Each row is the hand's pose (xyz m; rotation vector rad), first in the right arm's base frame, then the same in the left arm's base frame.
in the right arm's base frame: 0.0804 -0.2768 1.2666 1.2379 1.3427 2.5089
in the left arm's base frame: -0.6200 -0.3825 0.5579 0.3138 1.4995 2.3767
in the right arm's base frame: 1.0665 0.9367 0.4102 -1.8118 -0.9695 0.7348
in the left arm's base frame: 0.6532 0.7807 0.1060 -2.2863 -1.4207 0.3717
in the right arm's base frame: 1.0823 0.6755 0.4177 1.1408 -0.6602 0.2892
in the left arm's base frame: 0.6674 0.5332 0.1901 0.8382 -1.0657 0.8068
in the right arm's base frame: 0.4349 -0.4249 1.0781 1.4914 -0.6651 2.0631
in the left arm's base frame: -0.2187 -0.5031 0.6449 0.7608 -0.5166 2.5917
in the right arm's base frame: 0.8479 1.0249 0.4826 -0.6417 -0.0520 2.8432
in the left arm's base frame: 0.4312 0.8431 0.0186 -1.5791 0.1820 2.6525
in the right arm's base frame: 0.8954 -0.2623 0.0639 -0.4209 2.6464 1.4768
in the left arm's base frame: 0.7406 -0.4750 0.0567 -0.8787 2.3255 0.8378
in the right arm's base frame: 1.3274 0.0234 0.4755 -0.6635 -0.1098 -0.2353
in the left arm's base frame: 0.8478 -0.0415 0.5448 -0.8178 -0.7687 -0.3213
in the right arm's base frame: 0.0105 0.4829 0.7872 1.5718 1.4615 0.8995
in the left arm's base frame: -0.4157 0.2397 -0.0610 0.9260 1.1599 1.0862
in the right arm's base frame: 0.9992 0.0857 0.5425 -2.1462 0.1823 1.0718
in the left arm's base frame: 0.5402 -0.0239 0.3993 -2.6307 -0.0875 0.4179
